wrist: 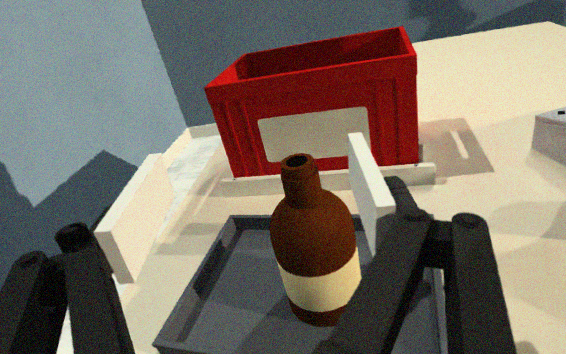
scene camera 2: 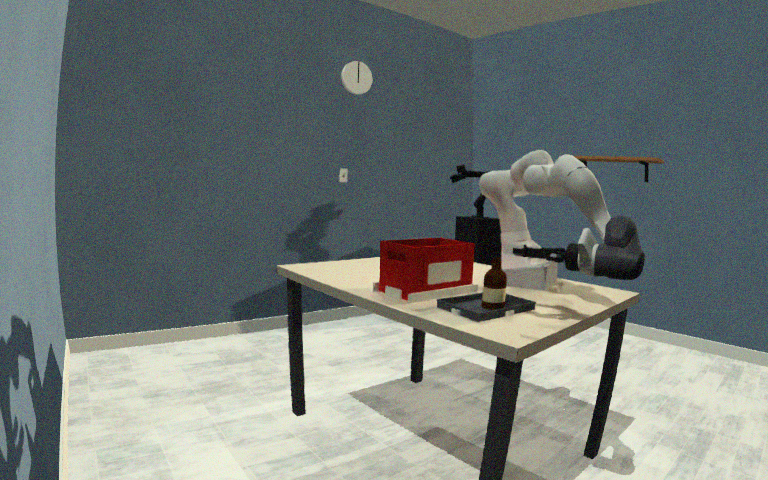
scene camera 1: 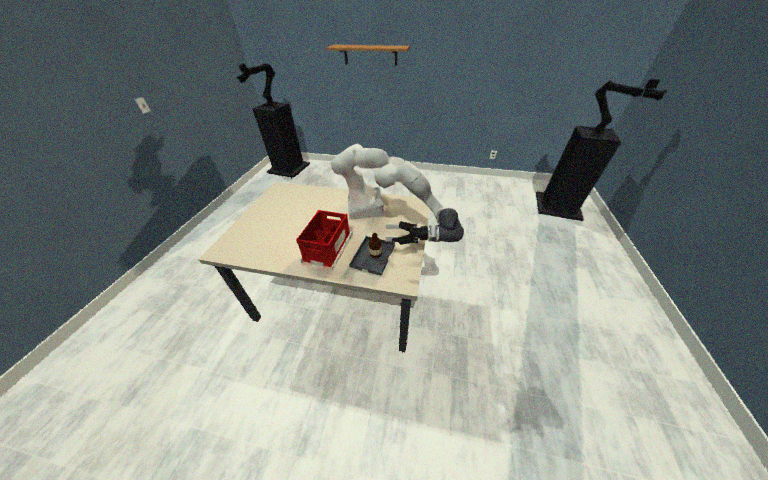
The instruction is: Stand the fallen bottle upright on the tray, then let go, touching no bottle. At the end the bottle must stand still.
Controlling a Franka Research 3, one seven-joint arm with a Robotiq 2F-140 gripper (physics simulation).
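The brown bottle [scene camera 1: 374, 246] [scene camera 2: 494, 283] [wrist: 312, 235] with a cream label stands upright on the dark grey tray [scene camera 1: 362, 263] [scene camera 2: 461, 307] [wrist: 225, 290]. My gripper [scene camera 1: 391, 233] [scene camera 2: 515, 250] [wrist: 256, 166] is open, with its white finger pads wide apart and nothing held between them. It points sideways above the table, behind and to the right of the bottle in the scene views, apart from it. In the wrist view the bottle shows beyond the fingers, nearer the right one; that finger hides a part of the tray and overlaps the bottle's lower right edge.
A red crate [scene camera 1: 318, 250] [scene camera 2: 425, 270] [wrist: 320, 97] stands beside the tray, within low pale strips on the table [scene camera 1: 266, 226] [scene camera 2: 339, 277] [wrist: 500, 65]. The arm's base [scene camera 1: 365, 210] [scene camera 2: 526, 276] is at the table's back. Two black pedestals [scene camera 1: 278, 135] [scene camera 1: 580, 169] with small arms stand behind.
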